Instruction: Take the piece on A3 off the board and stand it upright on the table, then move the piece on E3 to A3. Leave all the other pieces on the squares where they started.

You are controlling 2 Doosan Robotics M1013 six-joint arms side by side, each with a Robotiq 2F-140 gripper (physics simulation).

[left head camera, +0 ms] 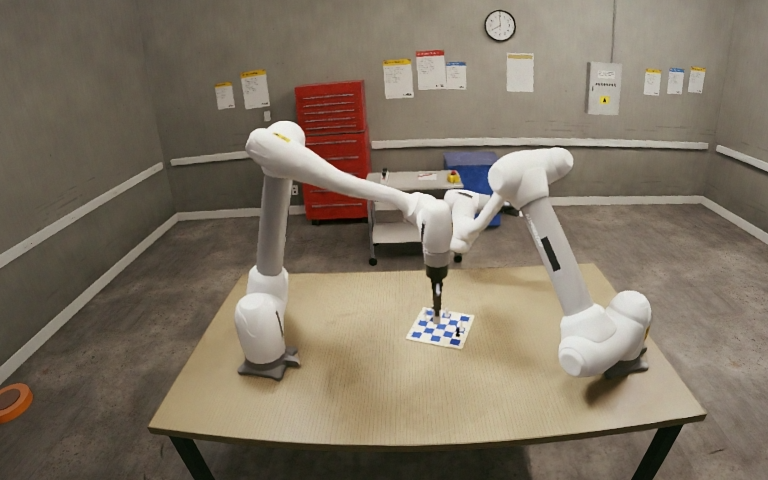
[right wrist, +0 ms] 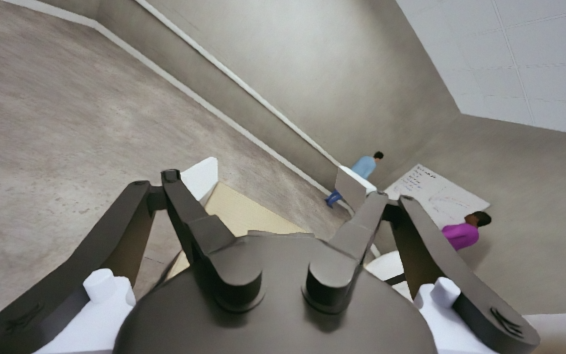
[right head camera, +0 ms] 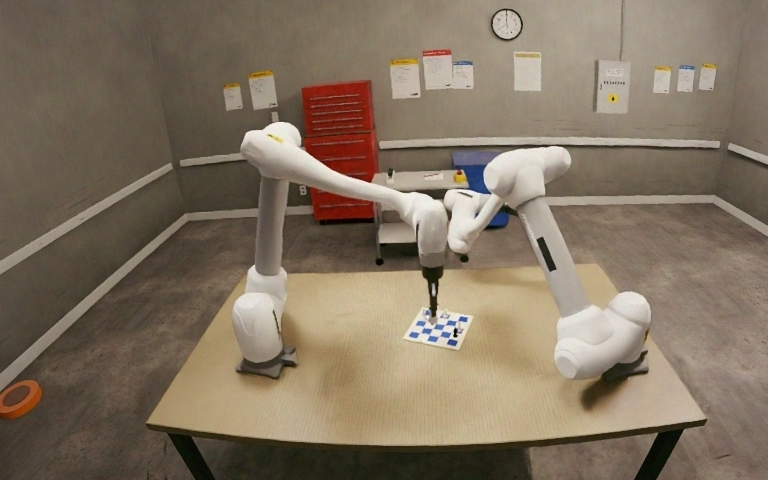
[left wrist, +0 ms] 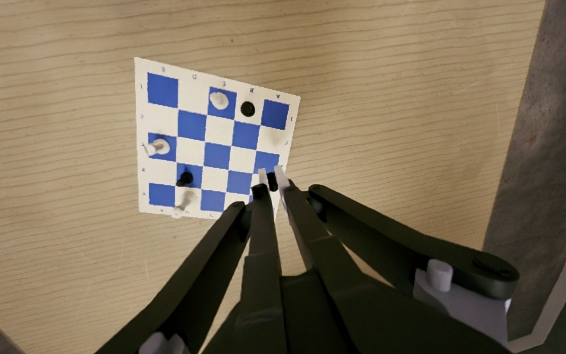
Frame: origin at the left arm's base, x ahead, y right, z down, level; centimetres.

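Where they show: left gripper, fingertip midpoint: [left head camera: 436, 321] [right head camera: 433, 322] [left wrist: 271, 178]; right gripper, fingertip midpoint: [right wrist: 278, 173]; left arm's base, origin of the base link: [left head camera: 268, 361] [right head camera: 266, 360].
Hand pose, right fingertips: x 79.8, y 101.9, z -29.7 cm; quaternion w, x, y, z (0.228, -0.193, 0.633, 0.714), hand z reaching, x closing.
Each offset is from my right fingertips to the top centre of the thing. "spot": to the spot under its first point.
The blue and white chessboard @(dy -40.9, dx -50.7, dz +29.1 cm) [left head camera: 410, 337] [right head camera: 406, 336] [left wrist: 142, 105] lies on the table. My left gripper [left head camera: 436, 318] [right head camera: 433, 319] [left wrist: 271, 178] is shut on a black piece @(dy -42.6, dx -58.4, dz +18.5 cm) [left wrist: 272, 182] and holds it above the board's A side, near A3. The blue A3 square @(spot: dy -41.8, dx -58.2, dz +29.1 cm) [left wrist: 266, 160] partly shows beyond the fingertips. A white piece @(dy -39.2, dx -43.2, dz +25.8 cm) [left wrist: 159, 147] stands on E3. My right gripper [right wrist: 278, 173] is open and empty in the right wrist view, away from the board; its fingers are hidden in the head views.
In the left wrist view, a white piece @(dy -33.1, dx -52.0, dz +24.7 cm) [left wrist: 219, 101] stands on C1, a black piece @(dy -34.1, dx -55.8, dz +25.8 cm) [left wrist: 247, 109] on B1, a black piece @(dy -44.1, dx -45.8, dz +25.9 cm) [left wrist: 185, 178] on D4 and a tall white piece @(dy -47.7, dx -45.6, dz +23.8 cm) [left wrist: 187, 200] on D5. The right arm [left head camera: 557, 254] reaches behind the left wrist. A cart [left head camera: 407, 180] stands behind the table.
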